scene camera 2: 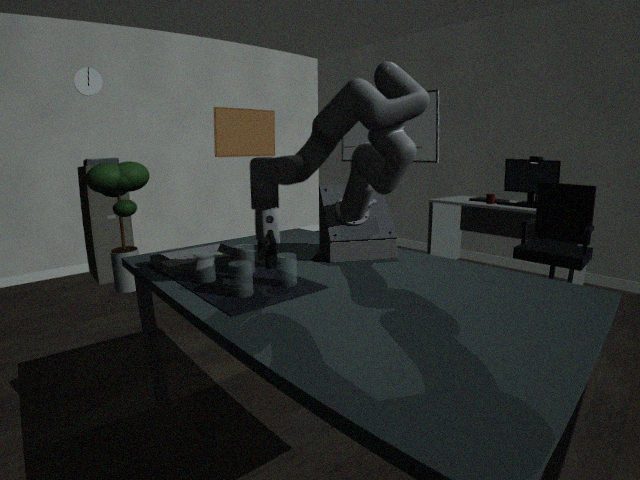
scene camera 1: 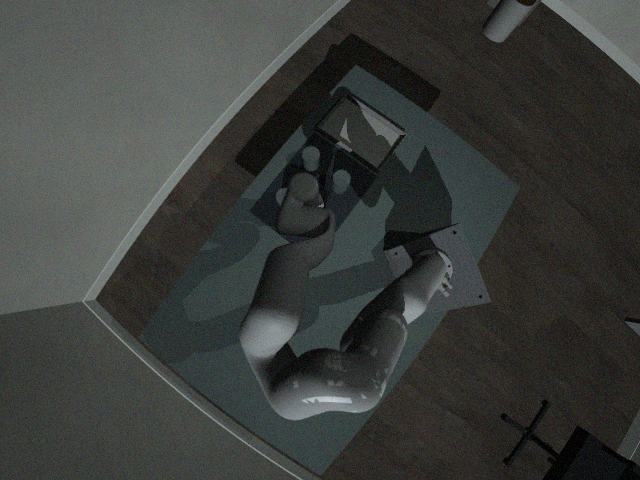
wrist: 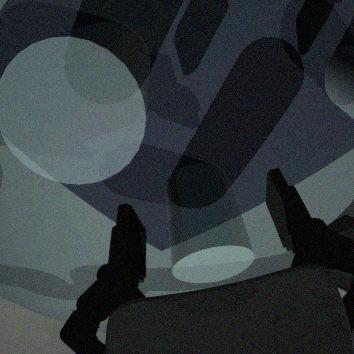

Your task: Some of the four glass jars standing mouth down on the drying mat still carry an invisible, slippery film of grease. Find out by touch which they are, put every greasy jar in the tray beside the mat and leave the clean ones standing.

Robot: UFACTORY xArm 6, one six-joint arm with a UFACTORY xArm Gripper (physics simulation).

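Pixels of known places: gripper, fingertip midpoint: [scene camera 2: 267, 264] [wrist: 201, 201]; arm's base at its link origin: [scene camera 2: 352, 211] [scene camera 1: 432, 267].
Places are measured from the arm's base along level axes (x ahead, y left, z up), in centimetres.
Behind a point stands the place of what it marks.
Note:
Four pale glass jars stand mouth down on the dark mat [scene camera 1: 264, 209] @[x 52.7, y 29.8, z -16.2 cm] [scene camera 2: 302, 290] @[x 33.5, y 26.6, z -16.2 cm] [wrist: 315, 127] @[x 37.3, y 6.1, z -16.2 cm]. One jar [scene camera 1: 310, 158] @[x 54.5, y 5.7, z -7.6 cm] [scene camera 2: 205, 269] @[x 55.9, y 7.5, z -11.9 cm] is nearest the tray's left part. A second jar [scene camera 1: 341, 181] @[x 41.0, y 2.6, z -7.6 cm] [scene camera 2: 247, 251] @[x 41.8, y 4.9, z -8.8 cm] is on the arm's base side. A third jar [scene camera 1: 281, 196] @[x 49.9, y 22.2, z -7.6 cm] [scene camera 2: 241, 279] @[x 49.9, y 24.3, z -11.1 cm] is partly under the arm in scene camera 1. The fourth jar [scene camera 2: 287, 270] @[x 35.9, y 22.2, z -11.3 cm] is hidden there. My gripper [scene camera 2: 267, 254] @[x 40.3, y 18.3, z -9.8 cm] [wrist: 201, 201] @[x 40.3, y 18.3, z -9.8 cm] is open, low among the jars. In the wrist view a jar [wrist: 213, 265] @[x 35.4, y 19.1, z -7.6 cm] shows between the separated fingers; whether they touch it is unclear. Grease is not visible.
The shallow tray [scene camera 1: 379, 168] @[x 37.5, y -15.5, z -16.4 cm] adjoins the mat; its inside is partly shadowed. Another jar [wrist: 72, 112] @[x 49.2, y 20.6, z -7.6 cm] is large at the left of the wrist view, and one more [wrist: 342, 82] @[x 42.9, y 4.7, z -13.7 cm] is cut off at its right edge. The arm's base plate [scene camera 1: 467, 279] @[x -7.9, y -4.1, z 6.4 cm] [scene camera 2: 361, 249] @[x 1.2, y 8.1, z -12.4 cm] stands on the table.

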